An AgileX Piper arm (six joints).
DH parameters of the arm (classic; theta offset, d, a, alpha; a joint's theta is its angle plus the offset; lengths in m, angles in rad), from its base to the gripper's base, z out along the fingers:
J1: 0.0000 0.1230 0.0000 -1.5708
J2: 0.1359 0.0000 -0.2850 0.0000
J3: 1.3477 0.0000 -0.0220 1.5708
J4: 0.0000 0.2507 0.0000 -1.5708
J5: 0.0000 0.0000 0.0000 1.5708
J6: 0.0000 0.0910 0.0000 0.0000
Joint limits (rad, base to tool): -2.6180..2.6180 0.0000..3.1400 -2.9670..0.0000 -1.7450..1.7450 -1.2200..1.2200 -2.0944..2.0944
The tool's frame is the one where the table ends.
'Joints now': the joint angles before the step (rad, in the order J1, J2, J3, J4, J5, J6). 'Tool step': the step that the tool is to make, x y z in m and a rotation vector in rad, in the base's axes. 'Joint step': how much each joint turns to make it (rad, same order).
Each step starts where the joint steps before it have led.
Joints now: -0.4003 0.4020 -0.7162 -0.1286 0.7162 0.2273
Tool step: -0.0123 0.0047 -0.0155 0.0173 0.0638 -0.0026
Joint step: -0.0009 -0.0604 0.0375 0.0049 0.0875 -0.0190
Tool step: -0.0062 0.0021 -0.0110 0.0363 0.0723 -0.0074
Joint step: 0.0017 -0.0218 0.0160 0.0012 0.0872 -0.0003
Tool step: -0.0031 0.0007 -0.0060 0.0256 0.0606 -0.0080
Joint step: -0.0021 -0.0025 0.0030 -0.0005 0.0655 -0.0033
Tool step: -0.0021 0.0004 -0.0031 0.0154 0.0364 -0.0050
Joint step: 0.0017 -0.0008 0.0000 -0.0035 0.0407 0.0012
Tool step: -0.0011 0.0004 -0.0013 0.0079 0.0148 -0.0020
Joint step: -0.0005 -0.0013 -0.0002 0.0009 0.0182 -0.0003
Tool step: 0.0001 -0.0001 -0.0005 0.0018 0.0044 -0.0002
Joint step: 0.0009 0.0011 0.0008 -0.0009 0.0030 0.0008
